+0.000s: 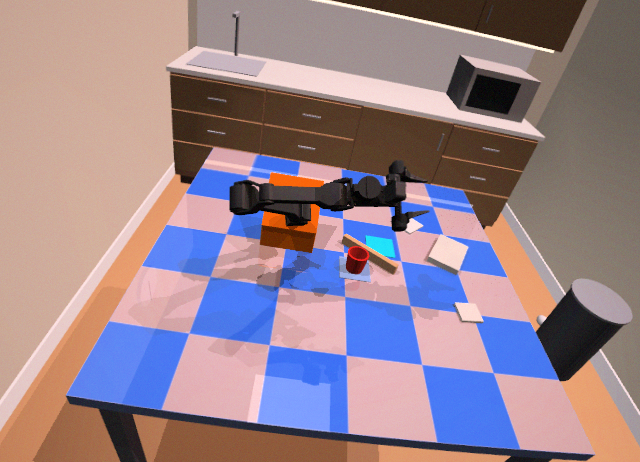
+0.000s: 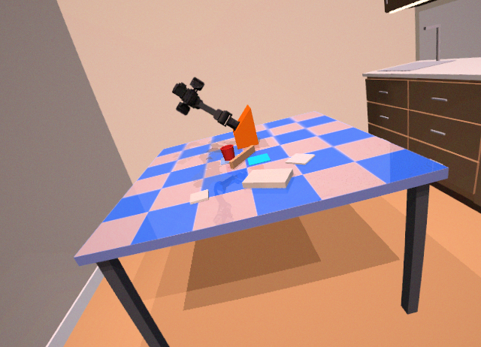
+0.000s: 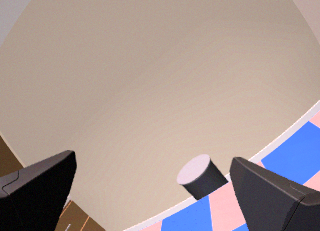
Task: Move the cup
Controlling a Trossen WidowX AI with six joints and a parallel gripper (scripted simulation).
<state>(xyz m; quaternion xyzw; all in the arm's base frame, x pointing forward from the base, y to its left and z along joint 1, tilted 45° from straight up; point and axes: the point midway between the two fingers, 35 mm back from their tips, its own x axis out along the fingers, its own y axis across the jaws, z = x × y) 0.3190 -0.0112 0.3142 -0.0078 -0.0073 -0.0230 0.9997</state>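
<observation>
Right now my gripper tip is 350 mm above the red cup, 110 mm to the right of it and 100 mm past it. The rest, counted from my gripper tip: green marble: 380 mm below, 110 mm to the left, 100 mm behind; red marble: 380 mm below, 110 mm to the left, 110 mm behind; wooden bar: 380 mm below, 180 mm to the left, 30 mm behind.
</observation>
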